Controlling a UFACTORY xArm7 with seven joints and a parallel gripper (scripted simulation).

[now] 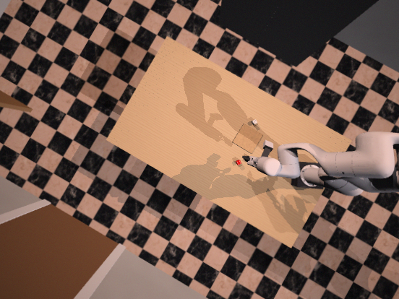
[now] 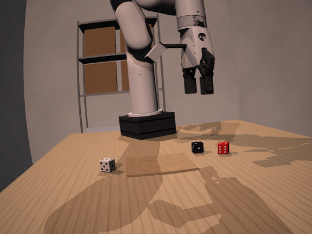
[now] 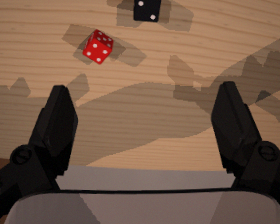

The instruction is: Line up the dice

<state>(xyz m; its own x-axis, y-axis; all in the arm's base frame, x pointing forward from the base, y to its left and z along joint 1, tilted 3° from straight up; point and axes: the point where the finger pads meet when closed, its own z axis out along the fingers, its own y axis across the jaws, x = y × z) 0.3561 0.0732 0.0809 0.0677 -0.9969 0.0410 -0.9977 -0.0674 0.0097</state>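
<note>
Right now my hand is 10 mm past the black die, 10 mm to the left of it and 140 mm above it. Round my hand: white die: 60 mm ahead, 230 mm to the right, 140 mm below; then thin mat: 50 mm ahead, 120 mm to the right, 150 mm below; then red die: 50 mm ahead, 40 mm to the left, 140 mm below.
</note>
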